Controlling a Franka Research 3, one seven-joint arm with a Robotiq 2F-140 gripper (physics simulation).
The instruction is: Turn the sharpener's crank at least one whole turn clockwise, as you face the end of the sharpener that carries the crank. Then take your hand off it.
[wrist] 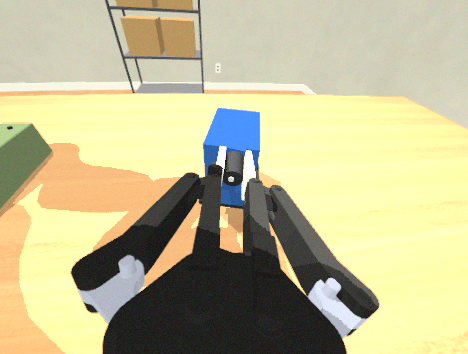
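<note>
The blue sharpener (235, 127) stands on the wooden table, ahead of the gripper, its crank end facing the camera. The crank's black cylindrical handle (234, 166), with a small pale dot at its near end, points toward the camera. My gripper (233, 158) is shut on the crank handle, one white-padded fingertip on each side of it. The fingers and handle cover much of the sharpener's near face, and the crank's arm is hidden behind them.
A green sloped block (22, 160) stands at the left edge on the wooden table (350, 150). Shadows fall left of the sharpener. Behind the table, a metal shelf rack (201, 45) holds cardboard boxes (142, 36) near the wall.
</note>
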